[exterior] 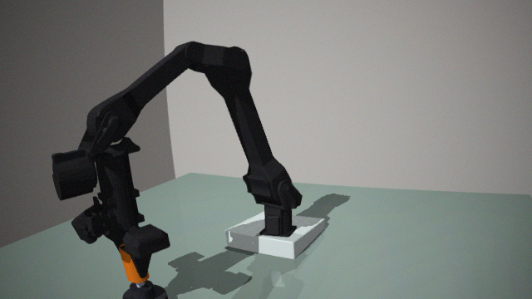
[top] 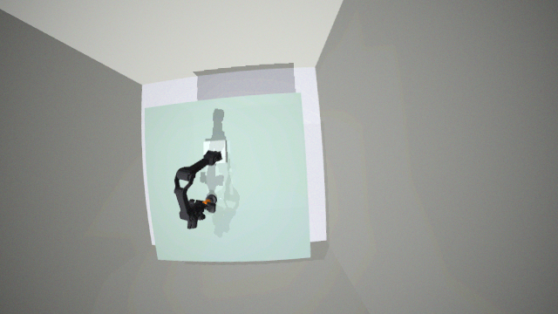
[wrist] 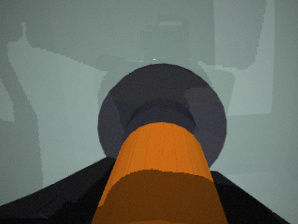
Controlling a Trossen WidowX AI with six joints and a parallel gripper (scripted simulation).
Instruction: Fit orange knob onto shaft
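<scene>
The orange knob lies 3 cm above my gripper tip. From my gripper tip the other things lie so: dark round pedestal 4 cm below.
</scene>
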